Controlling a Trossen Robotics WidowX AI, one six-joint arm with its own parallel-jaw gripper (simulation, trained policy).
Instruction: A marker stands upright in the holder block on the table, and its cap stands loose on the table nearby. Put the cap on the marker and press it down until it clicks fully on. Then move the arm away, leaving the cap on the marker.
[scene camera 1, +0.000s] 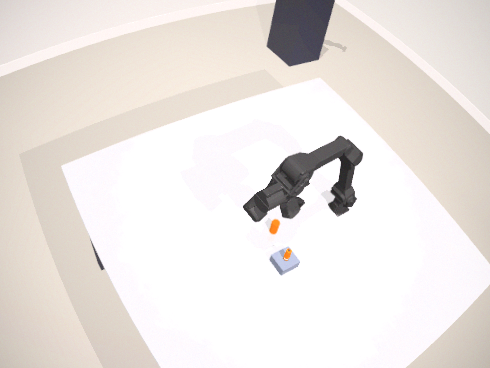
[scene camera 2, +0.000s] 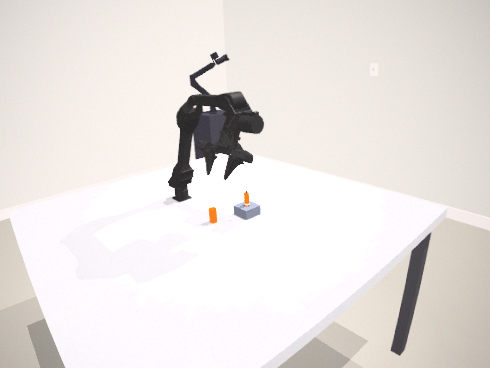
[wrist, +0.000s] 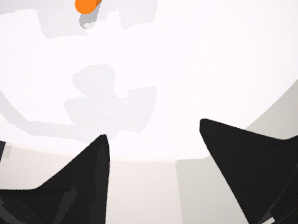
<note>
In view: the gripper (scene camera 2: 216, 177).
The gripper also shows in scene camera 1 (scene camera 1: 258, 199) and in the wrist view (wrist: 155, 133).
</note>
